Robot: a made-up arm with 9 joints.
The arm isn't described. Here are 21 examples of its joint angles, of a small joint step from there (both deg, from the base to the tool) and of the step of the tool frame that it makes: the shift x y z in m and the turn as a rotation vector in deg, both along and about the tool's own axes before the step.
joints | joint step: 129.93 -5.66 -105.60 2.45 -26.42 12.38 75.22 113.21 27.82 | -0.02 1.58 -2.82 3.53 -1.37 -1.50 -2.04 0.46 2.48
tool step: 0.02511 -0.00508 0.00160 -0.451 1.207 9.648
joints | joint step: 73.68 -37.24 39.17 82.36 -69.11 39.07 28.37 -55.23 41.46 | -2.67 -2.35 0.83 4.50 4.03 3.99 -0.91 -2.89 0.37
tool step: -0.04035 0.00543 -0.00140 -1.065 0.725 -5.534
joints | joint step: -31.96 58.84 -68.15 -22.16 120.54 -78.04 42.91 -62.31 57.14 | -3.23 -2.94 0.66 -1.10 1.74 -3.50 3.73 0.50 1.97
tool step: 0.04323 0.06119 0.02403 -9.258 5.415 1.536
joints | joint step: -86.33 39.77 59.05 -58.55 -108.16 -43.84 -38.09 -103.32 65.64 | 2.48 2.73 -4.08 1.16 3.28 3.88 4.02 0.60 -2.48
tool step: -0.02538 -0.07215 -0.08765 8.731 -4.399 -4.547
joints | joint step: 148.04 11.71 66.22 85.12 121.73 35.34 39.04 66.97 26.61 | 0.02 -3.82 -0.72 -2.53 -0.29 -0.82 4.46 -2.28 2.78
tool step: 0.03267 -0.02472 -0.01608 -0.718 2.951 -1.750
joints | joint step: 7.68 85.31 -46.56 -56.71 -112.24 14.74 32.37 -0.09 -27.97 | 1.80 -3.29 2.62 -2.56 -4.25 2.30 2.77 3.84 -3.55
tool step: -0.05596 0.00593 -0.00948 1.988 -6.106 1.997
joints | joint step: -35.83 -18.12 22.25 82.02 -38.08 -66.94 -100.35 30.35 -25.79 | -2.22 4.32 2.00 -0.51 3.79 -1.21 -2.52 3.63 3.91
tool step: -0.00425 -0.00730 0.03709 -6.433 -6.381 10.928
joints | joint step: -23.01 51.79 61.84 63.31 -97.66 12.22 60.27 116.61 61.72 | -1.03 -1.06 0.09 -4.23 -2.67 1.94 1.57 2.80 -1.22
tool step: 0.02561 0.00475 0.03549 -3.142 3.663 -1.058
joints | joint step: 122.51 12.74 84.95 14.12 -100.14 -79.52 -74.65 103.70 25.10 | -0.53 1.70 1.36 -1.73 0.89 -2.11 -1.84 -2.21 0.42
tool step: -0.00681 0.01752 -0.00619 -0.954 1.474 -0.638
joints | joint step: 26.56 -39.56 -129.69 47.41 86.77 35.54 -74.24 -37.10 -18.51 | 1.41 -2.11 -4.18 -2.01 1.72 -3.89 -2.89 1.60 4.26
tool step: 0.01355 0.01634 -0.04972 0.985 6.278 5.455
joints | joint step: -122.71 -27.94 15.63 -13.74 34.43 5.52 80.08 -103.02 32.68 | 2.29 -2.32 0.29 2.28 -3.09 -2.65 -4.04 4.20 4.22
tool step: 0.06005 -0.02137 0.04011 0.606 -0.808 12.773
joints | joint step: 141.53 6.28 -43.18 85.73 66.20 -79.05 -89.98 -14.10 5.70 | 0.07 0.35 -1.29 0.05 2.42 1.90 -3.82 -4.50 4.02
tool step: 0.00632 -0.00386 -0.00797 -0.194 -2.070 4.133
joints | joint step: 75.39 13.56 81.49 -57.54 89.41 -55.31 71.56 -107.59 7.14 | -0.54 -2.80 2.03 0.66 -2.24 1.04 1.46 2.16 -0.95
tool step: 0.06311 -0.02097 -0.00189 2.682 3.460 3.484
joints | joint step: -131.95 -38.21 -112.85 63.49 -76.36 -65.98 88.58 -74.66 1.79 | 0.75 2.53 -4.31 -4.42 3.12 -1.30 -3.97 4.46 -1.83
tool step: 0.01461 0.01060 -0.00168 -3.574 3.797 8.877
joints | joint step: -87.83 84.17 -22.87 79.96 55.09 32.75 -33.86 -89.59 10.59 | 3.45 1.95 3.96 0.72 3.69 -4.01 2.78 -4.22 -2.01
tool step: -0.01660 0.03357 -0.00748 3.571 -1.631 -11.705
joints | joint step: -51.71 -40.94 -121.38 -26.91 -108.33 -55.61 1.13 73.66 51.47 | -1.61 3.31 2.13 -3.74 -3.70 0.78 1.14 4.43 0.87
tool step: 0.04179 -0.02788 0.04543 0.227 2.376 7.768
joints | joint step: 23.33 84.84 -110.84 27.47 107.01 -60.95 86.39 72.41 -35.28 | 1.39 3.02 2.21 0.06 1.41 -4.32 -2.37 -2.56 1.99
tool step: 0.00234 -0.06162 0.00240 1.774 1.036 4.196
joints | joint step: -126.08 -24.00 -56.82 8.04 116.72 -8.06 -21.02 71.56 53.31 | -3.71 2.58 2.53 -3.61 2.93 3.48 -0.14 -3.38 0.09
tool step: 0.03335 -0.00901 0.00748 1.077 -0.431 -2.449
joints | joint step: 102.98 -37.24 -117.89 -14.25 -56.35 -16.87 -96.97 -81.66 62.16 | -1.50 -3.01 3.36 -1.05 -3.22 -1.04 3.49 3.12 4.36
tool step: 0.04485 -0.04100 0.01679 -3.011 1.254 9.846
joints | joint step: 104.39 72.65 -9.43 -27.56 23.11 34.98 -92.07 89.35 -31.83 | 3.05 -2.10 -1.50 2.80 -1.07 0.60 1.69 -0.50 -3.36
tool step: 0.00898 0.00105 0.01316 5.182 5.717 -3.783
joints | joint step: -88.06 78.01 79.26 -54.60 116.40 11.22 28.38 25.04 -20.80 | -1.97 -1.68 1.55 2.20 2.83 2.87 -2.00 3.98 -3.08
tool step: -0.02165 -0.06467 0.02006 5.171 -2.896 1.305
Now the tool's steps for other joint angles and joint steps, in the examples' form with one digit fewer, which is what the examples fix.
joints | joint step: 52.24 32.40 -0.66 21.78 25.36 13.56 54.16 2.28 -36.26 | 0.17 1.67 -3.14 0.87 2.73 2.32 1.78 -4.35 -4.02
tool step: -0.0413 0.0253 -0.0127 3.90 -0.47 -8.68
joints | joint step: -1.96 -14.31 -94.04 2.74 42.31 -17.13 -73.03 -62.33 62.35 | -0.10 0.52 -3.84 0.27 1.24 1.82 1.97 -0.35 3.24
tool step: 0.0016 0.0078 0.0025 -4.47 1.37 -0.88
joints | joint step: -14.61 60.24 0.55 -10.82 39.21 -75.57 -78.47 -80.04 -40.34 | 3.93 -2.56 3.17 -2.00 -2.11 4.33 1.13 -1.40 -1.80
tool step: -0.0021 -0.0224 -0.0064 1.56 -1.90 0.07
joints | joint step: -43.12 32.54 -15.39 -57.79 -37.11 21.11 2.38 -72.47 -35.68 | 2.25 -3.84 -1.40 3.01 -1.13 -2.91 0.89 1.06 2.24
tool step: -0.0467 -0.0350 0.0200 -1.56 -7.22 -0.07
